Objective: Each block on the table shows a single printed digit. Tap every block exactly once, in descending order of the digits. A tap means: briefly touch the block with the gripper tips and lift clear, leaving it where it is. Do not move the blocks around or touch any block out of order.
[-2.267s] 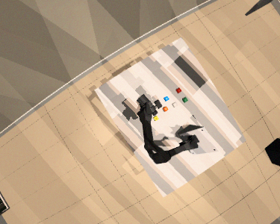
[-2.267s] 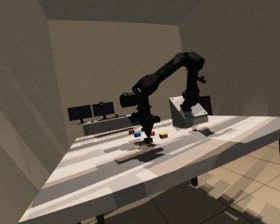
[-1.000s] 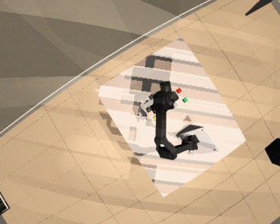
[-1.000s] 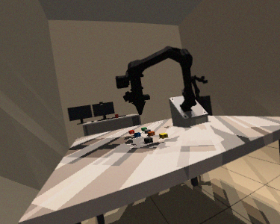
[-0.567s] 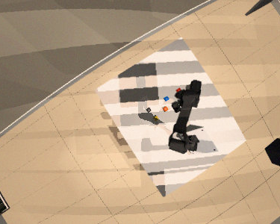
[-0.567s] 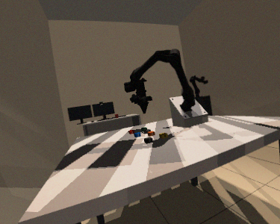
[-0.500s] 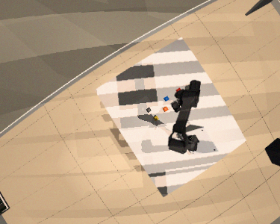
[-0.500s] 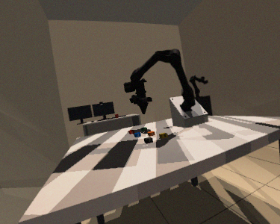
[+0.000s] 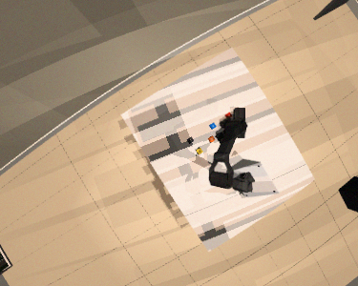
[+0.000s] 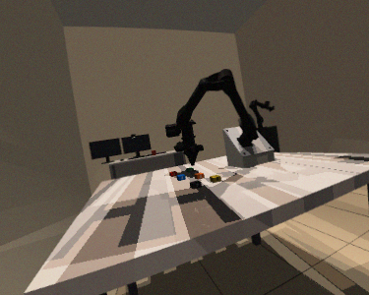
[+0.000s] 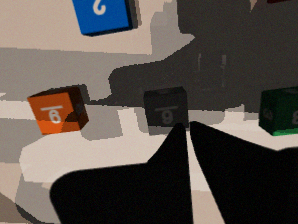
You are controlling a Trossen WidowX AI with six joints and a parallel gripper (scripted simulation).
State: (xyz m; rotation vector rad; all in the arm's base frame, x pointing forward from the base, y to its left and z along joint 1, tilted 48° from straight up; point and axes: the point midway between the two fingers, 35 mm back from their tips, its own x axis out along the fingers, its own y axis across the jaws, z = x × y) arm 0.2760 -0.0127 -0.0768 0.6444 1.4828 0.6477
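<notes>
My gripper tip is now 30 mm above the grey block and 10 mm to the right of it. From my gripper tip the other things lie so: orange block: 100 mm to the left, 30 mm below, 10 mm ahead; green block: 90 mm to the right, 30 mm below, 10 mm behind; blue block: 80 mm ahead, 40 mm to the left, 30 mm below.
</notes>
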